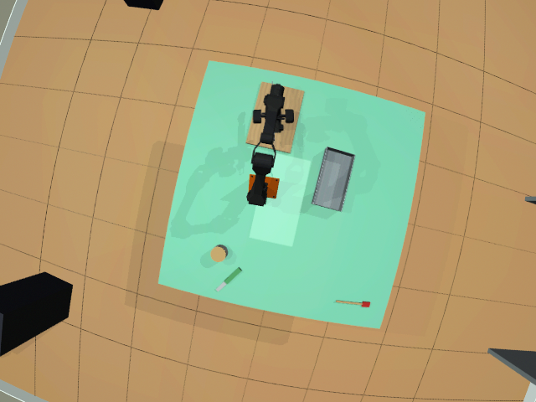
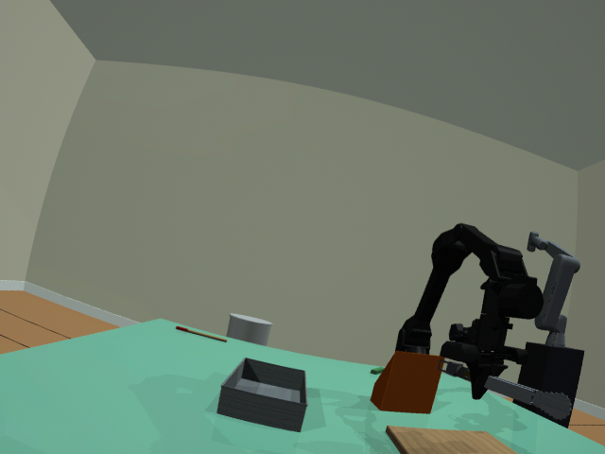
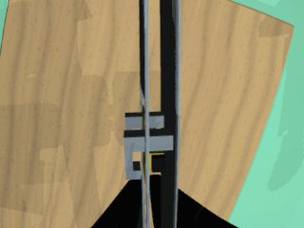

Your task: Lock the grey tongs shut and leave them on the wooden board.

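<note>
Now: gripper tip 4 cm below the yellow lock piece, 3 cm to the left of it and 1 cm short of it. Round my gripper tip: tan round object 71 cm to the right, 8 cm below, 8 cm behind; then wooden board 11 cm below, 7 cm to the left; then grey roasting tin 38 cm ahead, 17 cm to the right, 9 cm below.
</note>
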